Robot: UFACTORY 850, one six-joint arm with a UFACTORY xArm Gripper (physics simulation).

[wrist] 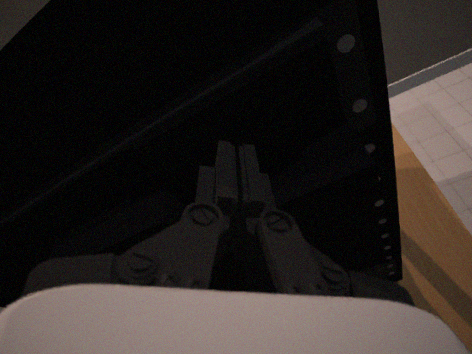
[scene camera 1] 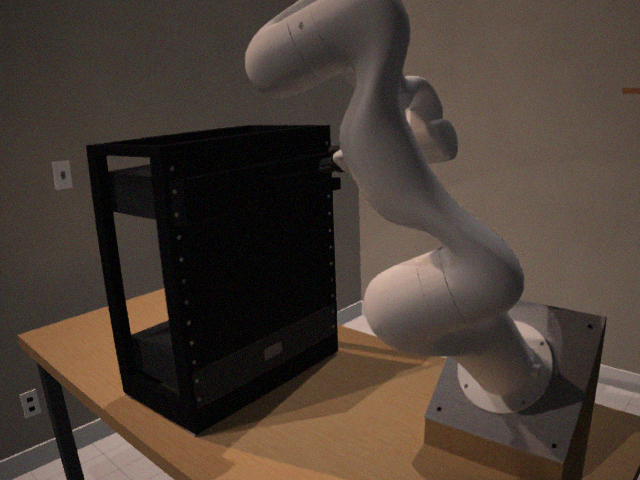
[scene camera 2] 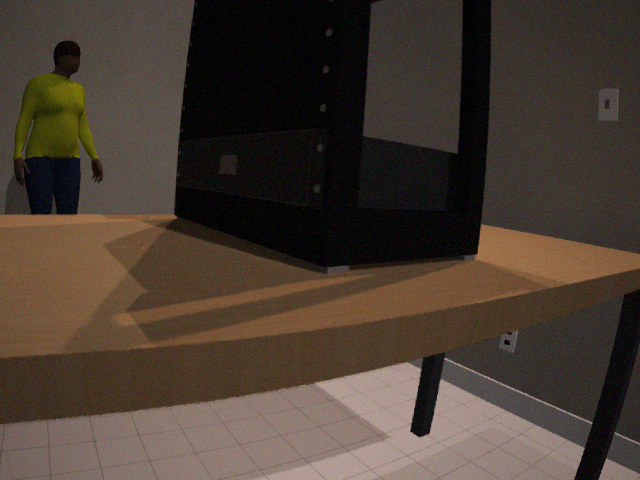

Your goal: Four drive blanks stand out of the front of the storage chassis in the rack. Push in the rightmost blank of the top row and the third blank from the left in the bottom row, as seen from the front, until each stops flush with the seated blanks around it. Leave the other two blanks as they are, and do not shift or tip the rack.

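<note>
The black rack (scene camera 1: 170, 289) (scene camera 2: 347, 155) (wrist: 371, 75) stands upright on the table. The storage chassis (scene camera 1: 133, 193) is in its upper part; its front is almost black. A pale edge line crosses it in the wrist view. The individual blanks cannot be told apart in the dark, nor whether any is flush. A small dark block (scene camera 1: 336, 183) juts out at the rack's right front edge, just below the gripper; I cannot tell what it is. My gripper (scene camera 1: 324, 164) (wrist: 230, 168) is shut and empty, its tips close to the chassis front near the right side; contact cannot be told.
A lower unit with a pale label (scene camera 1: 272, 350) (scene camera 2: 227, 164) sits at the rack's bottom. The wooden table (scene camera 1: 361, 403) (scene camera 2: 232, 372) carries the rack and the arm's base plate (scene camera 1: 480, 428). The arm's links stand in front of the rack's right side. A person (scene camera 2: 55, 113) stands beyond the table.
</note>
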